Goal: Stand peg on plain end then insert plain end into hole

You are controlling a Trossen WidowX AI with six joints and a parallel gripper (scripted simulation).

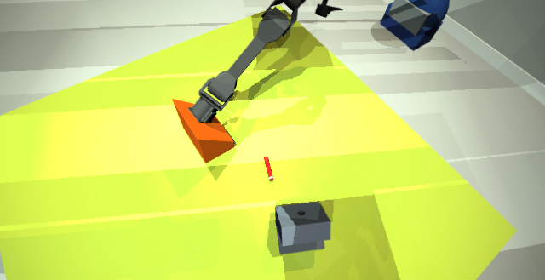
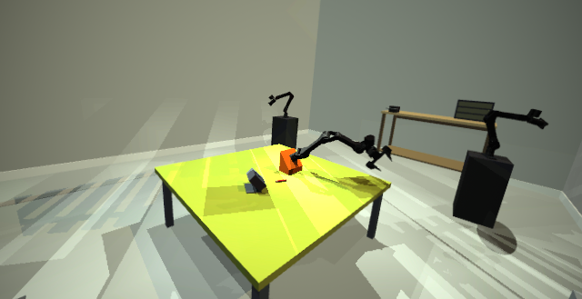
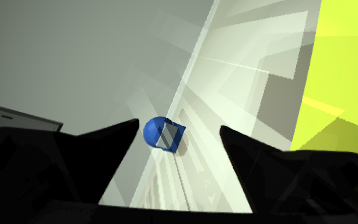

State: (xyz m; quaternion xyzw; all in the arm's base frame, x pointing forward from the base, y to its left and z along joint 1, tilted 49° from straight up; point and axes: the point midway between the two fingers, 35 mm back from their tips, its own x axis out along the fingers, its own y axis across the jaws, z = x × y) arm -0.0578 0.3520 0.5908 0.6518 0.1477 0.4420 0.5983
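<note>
Right now my gripper tip is 290 mm short of the red peg, 630 mm to the left of it and 220 mm above it. Round my gripper tip: grey sloped panel (470 mm ahead, 680 mm to the right, 170 mm below).
</note>
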